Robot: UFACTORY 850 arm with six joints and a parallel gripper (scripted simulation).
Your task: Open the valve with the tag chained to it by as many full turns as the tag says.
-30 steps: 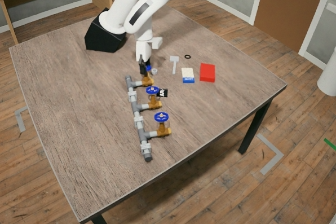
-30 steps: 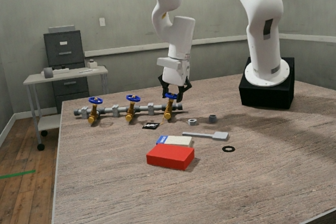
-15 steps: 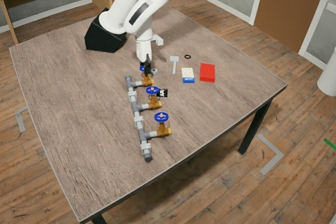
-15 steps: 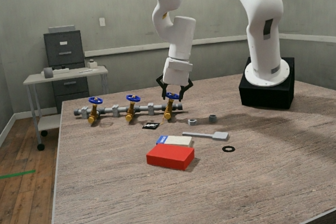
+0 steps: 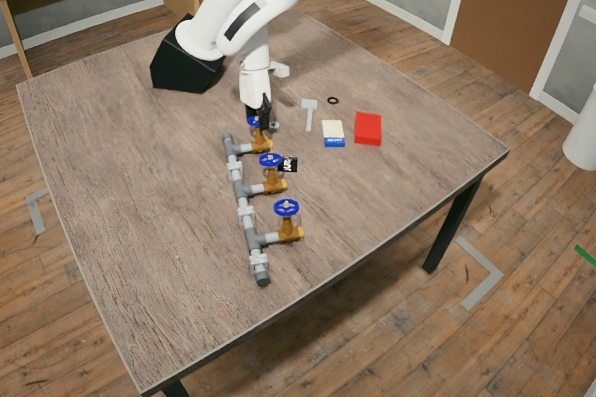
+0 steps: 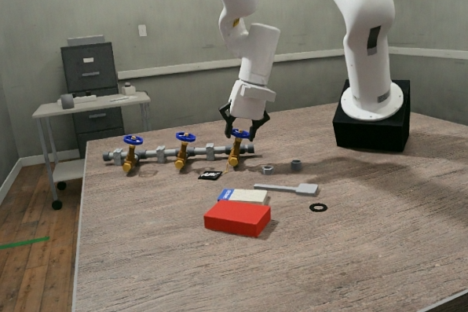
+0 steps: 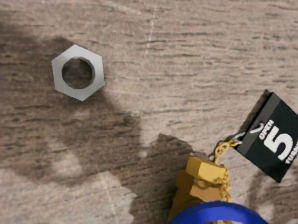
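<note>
Now: hand 50 mm past the grey hex nut, 90 mm to the right of it and 90 mm above it. Also, from my hand: grey cap: 130 mm behind, 90 mm to the left, 100 mm below; then grey t-shaped tool: 50 mm behind, 230 mm to the left, 100 mm below; then black tag: 100 mm ahead, 40 mm to the left, 100 mm below.
</note>
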